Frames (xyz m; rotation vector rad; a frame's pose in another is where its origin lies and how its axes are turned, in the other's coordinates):
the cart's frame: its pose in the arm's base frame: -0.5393 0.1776 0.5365 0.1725 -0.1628 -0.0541
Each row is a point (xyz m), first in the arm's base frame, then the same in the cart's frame.
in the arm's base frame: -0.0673 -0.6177 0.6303
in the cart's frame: 0.5335 -0.7472 0.1453
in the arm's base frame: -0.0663 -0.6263 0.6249
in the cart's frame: 0.5342 -0.7566 0.1413
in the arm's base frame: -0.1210 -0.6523 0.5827
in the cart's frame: 0.4755 -0.7917 0.1136
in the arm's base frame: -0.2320 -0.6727 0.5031
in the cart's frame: 0.3550 -0.8302 0.0581
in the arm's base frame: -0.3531 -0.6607 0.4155
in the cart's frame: 0.2211 -0.8385 -0.0090
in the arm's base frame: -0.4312 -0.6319 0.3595
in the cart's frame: 0.1335 -0.8231 -0.0553
